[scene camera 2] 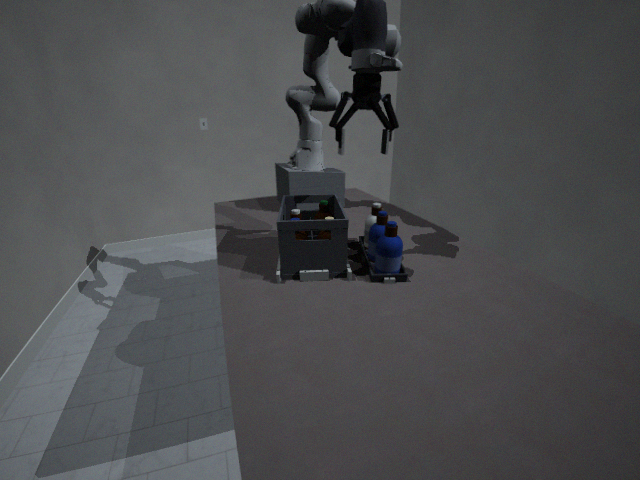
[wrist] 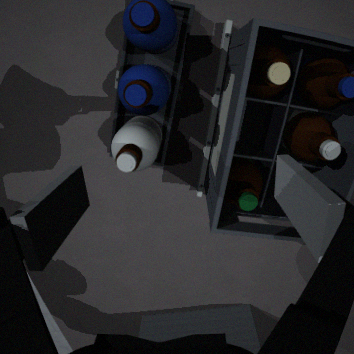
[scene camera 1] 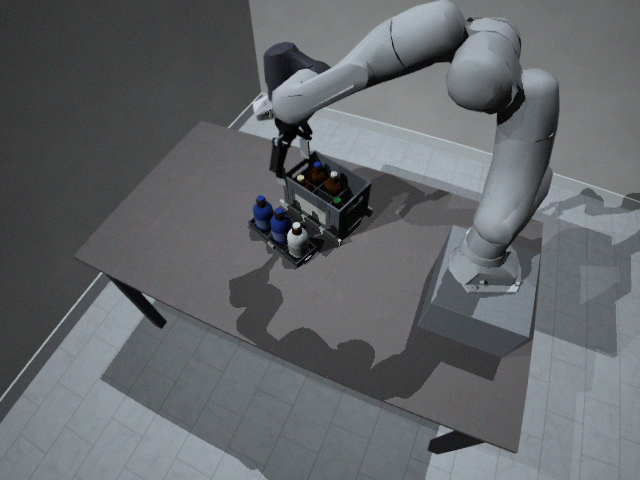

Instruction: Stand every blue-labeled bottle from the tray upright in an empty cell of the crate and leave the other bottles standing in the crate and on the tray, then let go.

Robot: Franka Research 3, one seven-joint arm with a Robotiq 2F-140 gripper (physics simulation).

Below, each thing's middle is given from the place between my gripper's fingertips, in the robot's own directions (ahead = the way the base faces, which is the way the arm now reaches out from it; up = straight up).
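With the white-labeled bottle point(wrist: 134, 147), I can see that my gripper is 250 mm above it, and it's also 20 mm past the bottle and 90 mm to the right of it.
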